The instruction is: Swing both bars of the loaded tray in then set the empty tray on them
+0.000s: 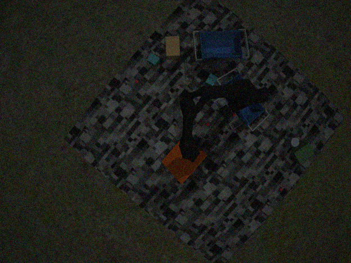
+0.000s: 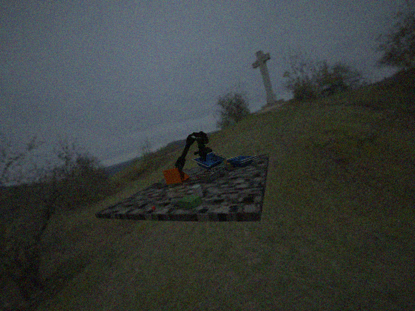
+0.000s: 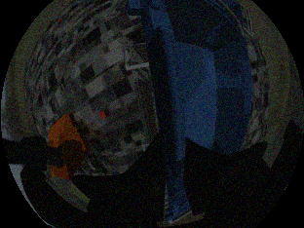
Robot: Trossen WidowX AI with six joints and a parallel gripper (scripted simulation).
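Right now the blue tray is 7 cm ahead of my gripper tip and 2 cm to the right of it. Round my gripper tip: tan block: 47 cm to the left, 13 cm below, 11 cm ahead; white disc: 45 cm to the right, 12 cm below, 8 cm ahead; green block: 56 cm to the right, 14 cm below, 7 cm ahead.
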